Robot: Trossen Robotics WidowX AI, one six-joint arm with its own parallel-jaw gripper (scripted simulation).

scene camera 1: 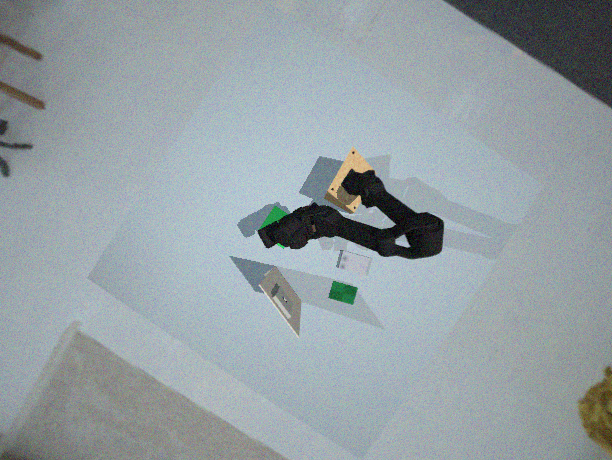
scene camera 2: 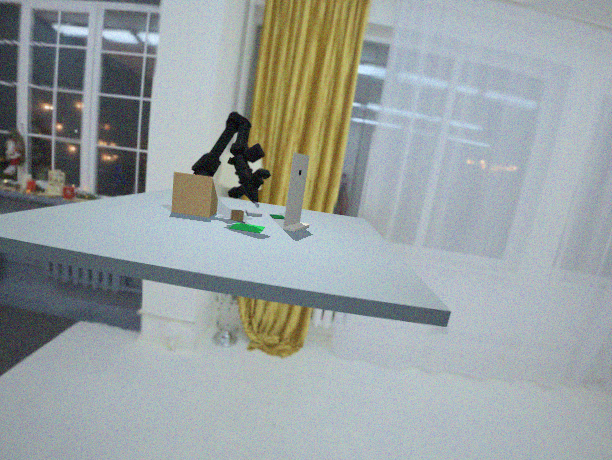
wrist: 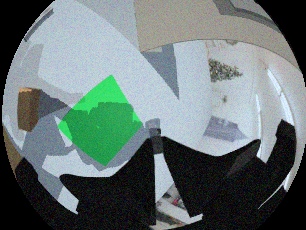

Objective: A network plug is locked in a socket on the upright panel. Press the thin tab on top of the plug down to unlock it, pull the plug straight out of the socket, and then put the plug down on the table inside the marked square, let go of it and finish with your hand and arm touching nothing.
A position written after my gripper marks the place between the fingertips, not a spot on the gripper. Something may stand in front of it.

Note:
I see my gripper (scene camera 2: 256, 202), a tan cube (wrist: 29, 98) and a green marked square (wrist: 100, 124).
My gripper also shows in the wrist view (wrist: 156, 141).

